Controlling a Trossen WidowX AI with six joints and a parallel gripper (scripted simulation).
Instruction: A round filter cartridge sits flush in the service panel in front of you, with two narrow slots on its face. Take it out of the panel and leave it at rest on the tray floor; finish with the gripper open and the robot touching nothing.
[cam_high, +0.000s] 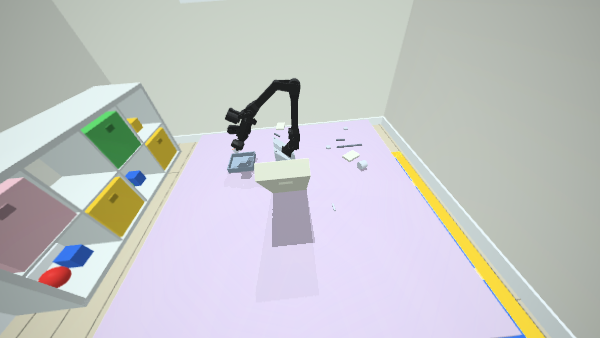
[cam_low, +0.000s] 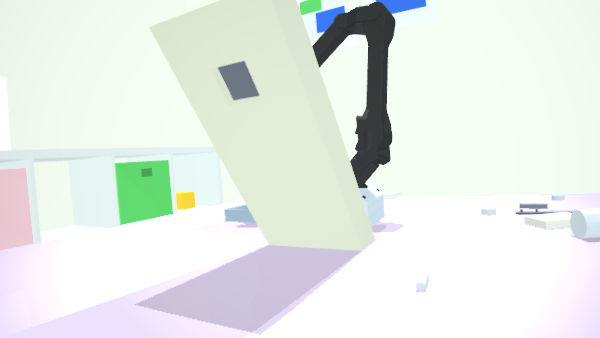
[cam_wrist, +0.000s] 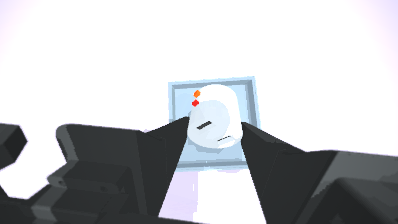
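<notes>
The round pale cartridge lies right at my gripper tip. From my gripper tip the other things lie so: small peg (50 cm to the left, 37 cm ahead, 12 cm below); blue-grey tray (12 cm below, 1 cm to the right, 1 cm behind).
</notes>
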